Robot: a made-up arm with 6 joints. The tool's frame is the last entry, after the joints.
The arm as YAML. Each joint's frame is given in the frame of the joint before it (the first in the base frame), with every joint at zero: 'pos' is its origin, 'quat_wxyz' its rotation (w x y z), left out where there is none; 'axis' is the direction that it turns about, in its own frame. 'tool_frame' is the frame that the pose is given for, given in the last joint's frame.
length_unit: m
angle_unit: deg
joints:
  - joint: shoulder
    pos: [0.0, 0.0, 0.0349]
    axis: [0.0, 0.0, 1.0]
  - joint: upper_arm
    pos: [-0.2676, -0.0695, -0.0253]
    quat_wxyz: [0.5, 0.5, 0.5, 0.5]
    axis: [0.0, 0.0, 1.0]
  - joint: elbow
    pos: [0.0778, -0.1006, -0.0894]
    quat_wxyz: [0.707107, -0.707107, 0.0, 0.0]
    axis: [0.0, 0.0, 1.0]
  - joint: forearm
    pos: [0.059, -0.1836, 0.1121]
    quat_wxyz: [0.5, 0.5, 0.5, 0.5]
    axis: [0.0, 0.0, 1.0]
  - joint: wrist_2
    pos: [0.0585, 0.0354, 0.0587]
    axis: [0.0, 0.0, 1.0]
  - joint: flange
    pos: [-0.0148, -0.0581, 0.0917]
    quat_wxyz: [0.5, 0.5, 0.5, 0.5]
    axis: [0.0, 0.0, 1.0]
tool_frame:
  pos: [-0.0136, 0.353, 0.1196]
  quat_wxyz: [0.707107, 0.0, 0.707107, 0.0]
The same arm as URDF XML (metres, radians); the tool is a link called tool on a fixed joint. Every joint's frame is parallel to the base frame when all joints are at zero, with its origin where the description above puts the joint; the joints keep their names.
<robot name="arm">
  <joint name="tool_fixed" type="fixed">
    <parent link="link6"/>
    <child link="tool"/>
    <origin xyz="-0.1196 0.353 -0.0136"/>
  </joint>
  <joint name="flange" type="continuous">
    <parent link="link5"/>
    <child link="link6"/>
    <origin xyz="0.0148 0.0917 -0.0581"/>
    <axis xyz="-1 0 0"/>
  </joint>
  <joint name="wrist_2" type="continuous">
    <parent link="link4"/>
    <child link="link5"/>
    <origin xyz="-0.0585 0.0587 0.0354"/>
    <axis xyz="0 1 0"/>
  </joint>
  <joint name="forearm" type="continuous">
    <parent link="link3"/>
    <child link="link4"/>
    <origin xyz="0.1836 0.059 0.1121"/>
    <axis xyz="0 1 0"/>
  </joint>
  <joint name="elbow" type="continuous">
    <parent link="link2"/>
    <child link="link3"/>
    <origin xyz="-0.0894 0.0778 -0.1006"/>
    <axis xyz="0 0 1"/>
  </joint>
  <joint name="upper_arm" type="continuous">
    <parent link="link1"/>
    <child link="link2"/>
    <origin xyz="-0.2676 -0.0695 -0.0253"/>
    <axis xyz="1 0 0"/>
  </joint>
  <joint name="shoulder" type="continuous">
    <parent link="base"/>
    <child link="link1"/>
    <origin xyz="0 0 0.0349"/>
    <axis xyz="0 0 1"/>
  </joint>
  <link name="base"/>
  <link name="link1"/>
  <link name="link2"/>
  <link name="link3"/>
  <link name="link4"/>
  <link name="link5"/>
  <link name="link6"/>
  <link name="tool"/>
</robot>

